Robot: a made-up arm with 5 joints.
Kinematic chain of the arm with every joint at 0, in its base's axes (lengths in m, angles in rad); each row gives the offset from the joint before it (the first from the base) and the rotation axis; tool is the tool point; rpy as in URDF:
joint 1: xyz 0 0 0.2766 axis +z
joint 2: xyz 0 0 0 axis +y
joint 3: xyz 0.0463 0 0.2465 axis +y
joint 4: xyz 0.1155 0 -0.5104 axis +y
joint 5: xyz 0.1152 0 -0.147 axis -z
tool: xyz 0 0 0 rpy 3.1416 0 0
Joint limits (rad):
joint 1: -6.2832..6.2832
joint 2: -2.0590..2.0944
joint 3: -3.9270..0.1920
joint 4: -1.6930..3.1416
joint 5: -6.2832..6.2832
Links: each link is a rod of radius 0.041 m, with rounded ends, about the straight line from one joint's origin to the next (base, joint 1, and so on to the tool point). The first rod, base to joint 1, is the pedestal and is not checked.
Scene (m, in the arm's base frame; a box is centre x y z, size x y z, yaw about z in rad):
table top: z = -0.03
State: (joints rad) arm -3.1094 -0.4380 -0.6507 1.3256 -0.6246
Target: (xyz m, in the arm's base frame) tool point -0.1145 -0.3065 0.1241
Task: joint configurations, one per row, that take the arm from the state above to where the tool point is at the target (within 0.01 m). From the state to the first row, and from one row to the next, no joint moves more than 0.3 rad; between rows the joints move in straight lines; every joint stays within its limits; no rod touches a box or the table.
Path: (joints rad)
1: -2.8141 -0.4772 -0.5762 1.4719 -0.6246
2: -2.5189 -0.5164 -0.5017 1.6181 -0.6246
3: -2.2236 -0.5556 -0.4273 1.7644 -0.6246
4: -1.9283 -0.5948 -0.3528 1.9106 -0.6246

